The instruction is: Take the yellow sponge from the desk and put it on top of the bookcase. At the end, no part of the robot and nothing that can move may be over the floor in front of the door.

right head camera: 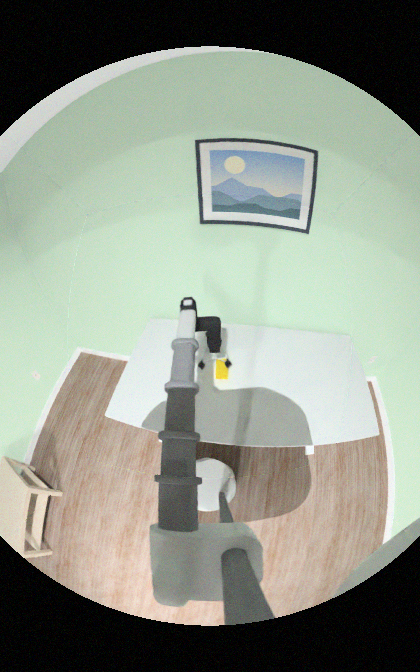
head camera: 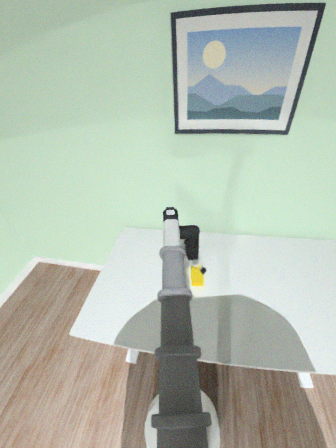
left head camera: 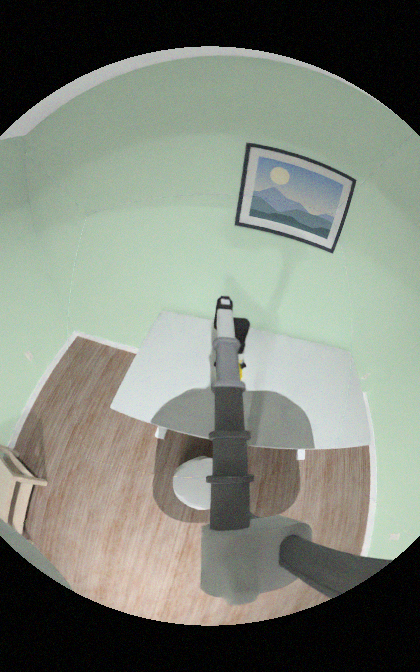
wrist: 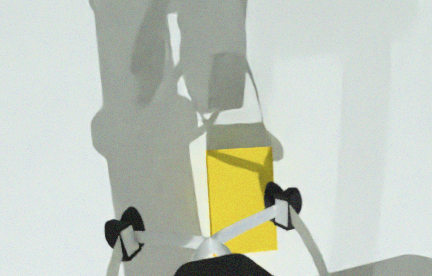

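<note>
The yellow sponge lies flat on the white desk. My gripper is open, pointing down over the desk. In the wrist view the sponge is off-centre between the fingers: the right fingertip overlaps its right edge and the left fingertip is well to its left. The height above the desk is hard to tell. The arm hides part of the gripper and sponge in the left head camera view. No bookcase or door can be made out.
A round white seat stands at the desk's front edge, below my arm. A pale wooden piece of furniture stands at the far left. A framed picture hangs on the green wall behind the desk.
</note>
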